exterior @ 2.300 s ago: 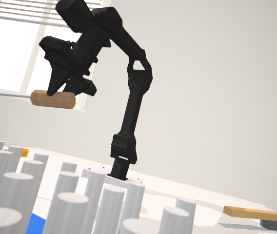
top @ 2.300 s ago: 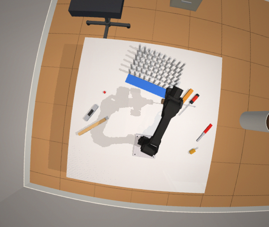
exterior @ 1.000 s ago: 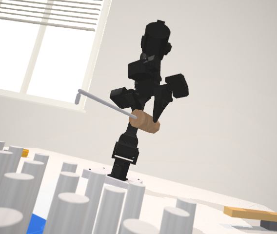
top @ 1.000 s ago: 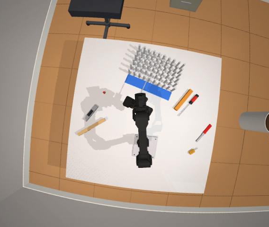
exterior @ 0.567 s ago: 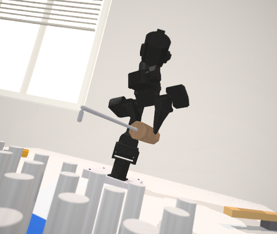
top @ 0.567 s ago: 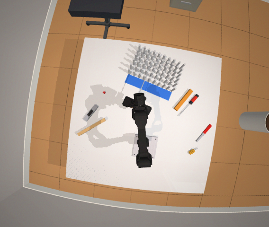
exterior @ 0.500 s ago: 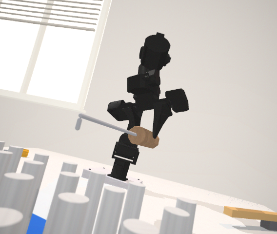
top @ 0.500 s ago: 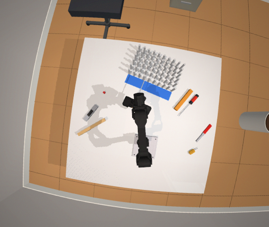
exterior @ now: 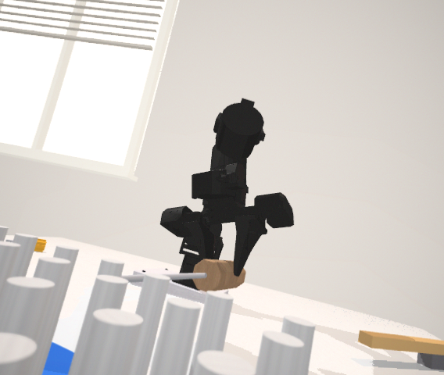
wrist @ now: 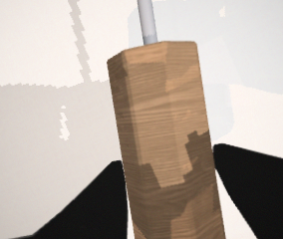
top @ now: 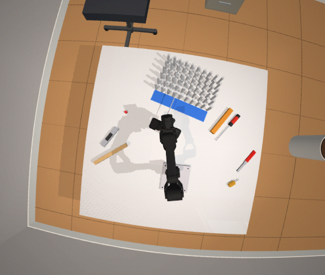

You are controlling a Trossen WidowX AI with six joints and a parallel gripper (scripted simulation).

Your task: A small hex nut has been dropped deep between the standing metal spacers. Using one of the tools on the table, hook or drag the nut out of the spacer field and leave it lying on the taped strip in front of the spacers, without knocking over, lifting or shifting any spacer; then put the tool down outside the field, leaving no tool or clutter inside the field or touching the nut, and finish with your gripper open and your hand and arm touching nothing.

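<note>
My gripper tip is 160 mm short of the blue taped strip, 90 mm to the left of it and 90 mm above it. Round my gripper tip: grey block: 130 mm behind, 360 mm to the left, 80 mm below; red cube: 60 mm ahead, 270 mm to the left, 80 mm below; hex nut: 330 mm ahead, 90 mm to the right, 80 mm below.
</note>
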